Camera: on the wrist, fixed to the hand. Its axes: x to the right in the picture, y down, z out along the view.
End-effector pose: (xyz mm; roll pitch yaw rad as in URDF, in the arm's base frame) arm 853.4 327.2 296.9 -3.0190 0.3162 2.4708
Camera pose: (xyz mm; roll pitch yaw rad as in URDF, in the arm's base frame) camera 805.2 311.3 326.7 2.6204 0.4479 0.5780
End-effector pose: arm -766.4 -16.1 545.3 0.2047 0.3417 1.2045
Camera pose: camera -728.8 -27.6 501.6 0.2290 -0.6207 2.6990
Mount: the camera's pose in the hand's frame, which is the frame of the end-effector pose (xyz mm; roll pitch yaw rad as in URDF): 17.2 -46.6 -31.5 -0.1526 -0.4028 1.7197
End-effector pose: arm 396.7 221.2 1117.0 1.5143 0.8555 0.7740
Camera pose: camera 358.5 224.2 1072.3 1.8039 -0.7942 0.2675
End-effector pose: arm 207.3 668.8 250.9 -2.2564 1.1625 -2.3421
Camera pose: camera 170.4 623.5 257.4 1.5901 0.2557 1.0851
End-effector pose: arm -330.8 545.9 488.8 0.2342 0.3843 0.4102
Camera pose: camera -315.3 511.2 443.9 0.2849 -0.6440 1.8612
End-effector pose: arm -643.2 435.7 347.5 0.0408 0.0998 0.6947
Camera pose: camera -603.6 409.7 312.6 -0.0494 -0.4559 2.3694
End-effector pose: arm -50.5 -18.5 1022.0 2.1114 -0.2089 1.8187
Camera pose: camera -105.3 -9.9 1002.3 -2.8927 -0.5674 -0.0574
